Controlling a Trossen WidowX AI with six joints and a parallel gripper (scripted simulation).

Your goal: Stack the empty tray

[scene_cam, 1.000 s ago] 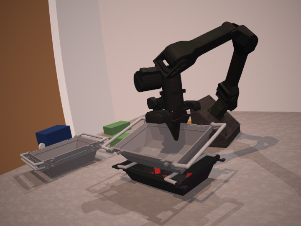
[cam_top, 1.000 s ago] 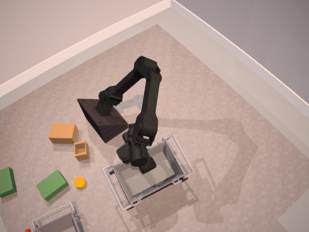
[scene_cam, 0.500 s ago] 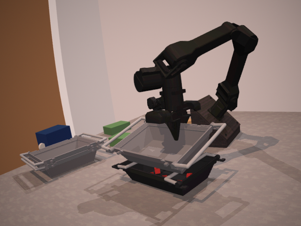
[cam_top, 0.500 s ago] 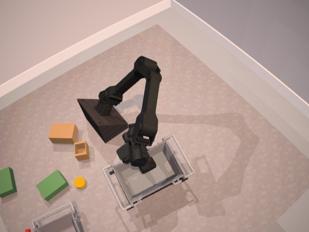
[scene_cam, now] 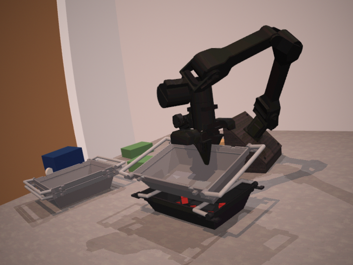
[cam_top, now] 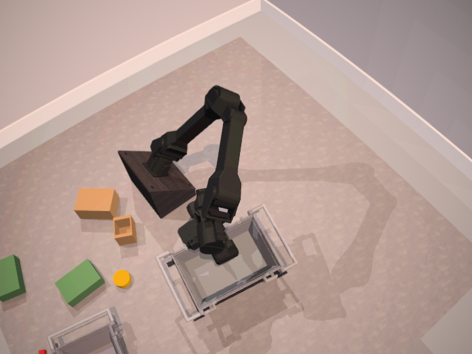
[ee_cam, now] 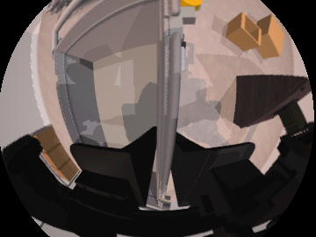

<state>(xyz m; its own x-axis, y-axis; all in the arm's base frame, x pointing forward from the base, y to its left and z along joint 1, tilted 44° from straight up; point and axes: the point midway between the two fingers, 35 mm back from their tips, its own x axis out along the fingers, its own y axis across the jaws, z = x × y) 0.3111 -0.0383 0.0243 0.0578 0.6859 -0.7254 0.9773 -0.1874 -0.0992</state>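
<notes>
Right now the grey translucent tray is 7 cm ahead of my gripper tip, 1 cm to the right of it and 2 cm above it. Also, from my gripper tip: yellow disc: 13 cm behind, 26 cm to the right, 10 cm below; then red cube: 9 cm behind, 57 cm to the right, 10 cm below.
</notes>
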